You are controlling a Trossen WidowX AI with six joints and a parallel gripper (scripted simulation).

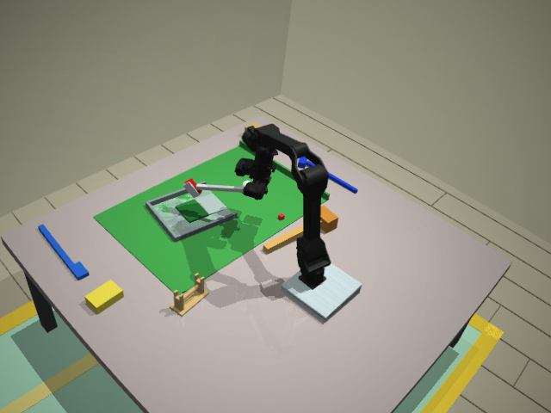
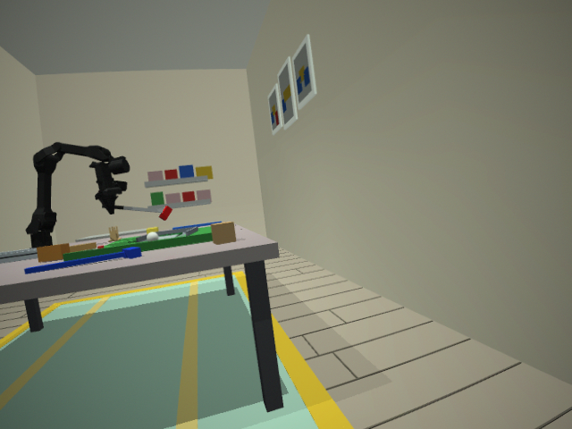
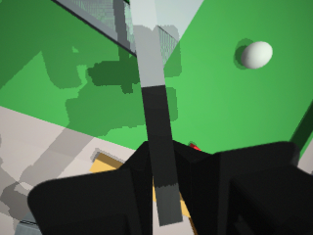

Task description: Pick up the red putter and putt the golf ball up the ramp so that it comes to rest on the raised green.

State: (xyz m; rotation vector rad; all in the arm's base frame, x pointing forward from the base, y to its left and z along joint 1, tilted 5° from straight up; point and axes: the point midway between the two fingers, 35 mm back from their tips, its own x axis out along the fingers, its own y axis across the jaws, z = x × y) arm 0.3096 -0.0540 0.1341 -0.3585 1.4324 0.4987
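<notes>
Now: the small red cube 12 cm below my gripper tip, 11 cm to the right of it and 2 cm behind it. The rest, counted from my gripper tip: red putter (10 cm ahead, 7 cm to the left); then wooden stand (38 cm to the left, 13 cm behind, 10 cm below); then white golf ball (17 cm ahead, 12 cm to the right, 11 cm below).
</notes>
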